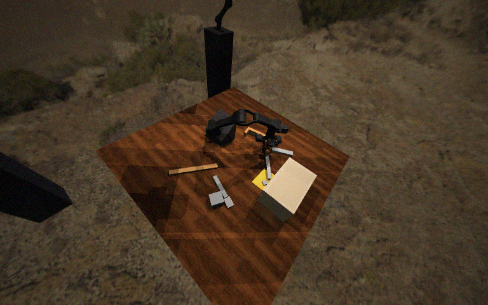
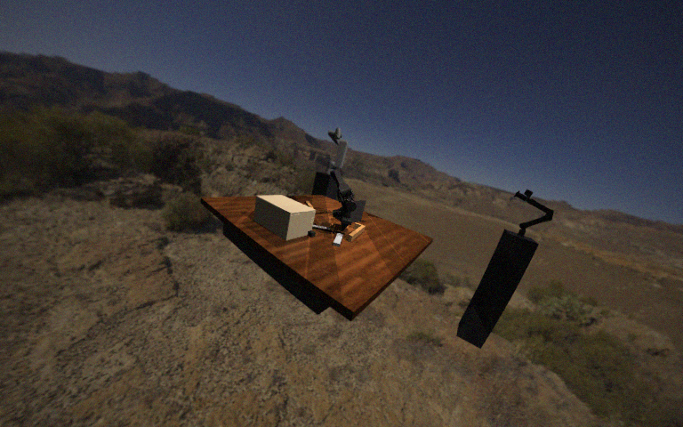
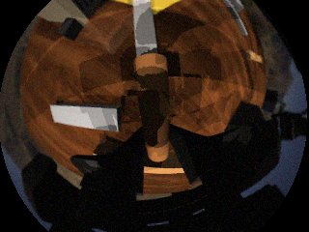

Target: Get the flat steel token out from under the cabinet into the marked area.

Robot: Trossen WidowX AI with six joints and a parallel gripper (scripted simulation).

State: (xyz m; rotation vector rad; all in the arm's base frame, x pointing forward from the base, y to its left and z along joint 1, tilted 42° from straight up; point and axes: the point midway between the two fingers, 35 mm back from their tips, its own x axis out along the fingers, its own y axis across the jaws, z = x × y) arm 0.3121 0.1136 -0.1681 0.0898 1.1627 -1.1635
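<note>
The grey bar is 12 cm ahead of my gripper tip, 6 cm to the left of it and 2 cm below it. The rest, counted from my gripper tip: steel token (25 cm to the right, 17 cm ahead, 2 cm below); grey block (54 cm to the right, 3 cm ahead, 1 cm below); grey scraper (48 cm to the right, 4 cm ahead, 2 cm below).
</note>
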